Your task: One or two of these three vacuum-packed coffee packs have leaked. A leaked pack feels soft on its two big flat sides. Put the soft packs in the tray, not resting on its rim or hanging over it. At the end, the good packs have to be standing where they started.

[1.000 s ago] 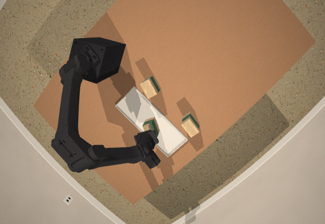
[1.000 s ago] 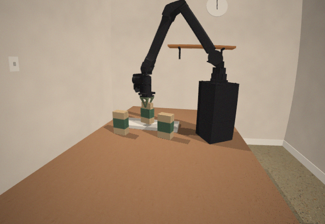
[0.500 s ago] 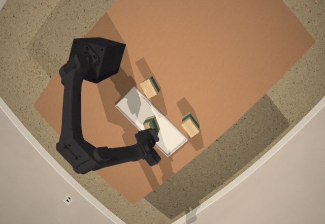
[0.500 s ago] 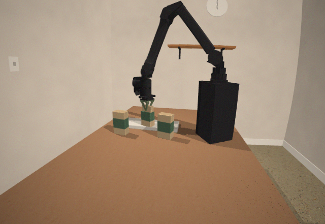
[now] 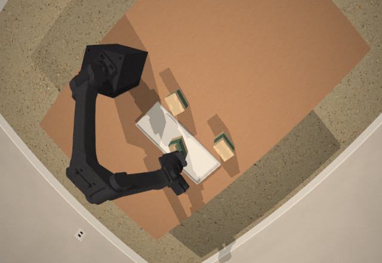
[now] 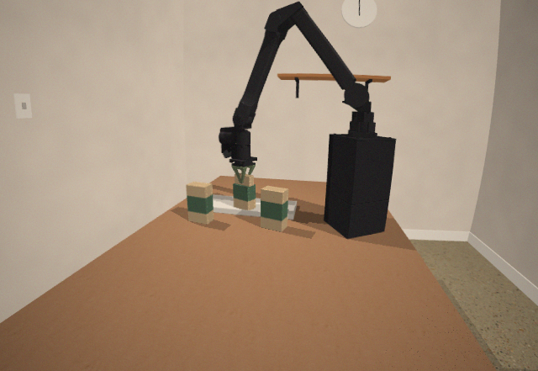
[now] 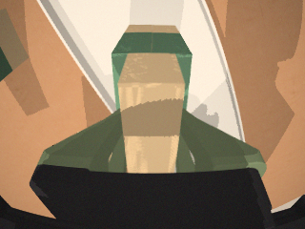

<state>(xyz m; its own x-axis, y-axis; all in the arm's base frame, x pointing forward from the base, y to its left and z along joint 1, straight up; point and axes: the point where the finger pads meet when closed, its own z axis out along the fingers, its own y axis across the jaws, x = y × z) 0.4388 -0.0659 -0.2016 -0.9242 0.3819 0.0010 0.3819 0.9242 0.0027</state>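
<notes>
My gripper is now 1 cm past the white tray and 11 cm above it.
</notes>
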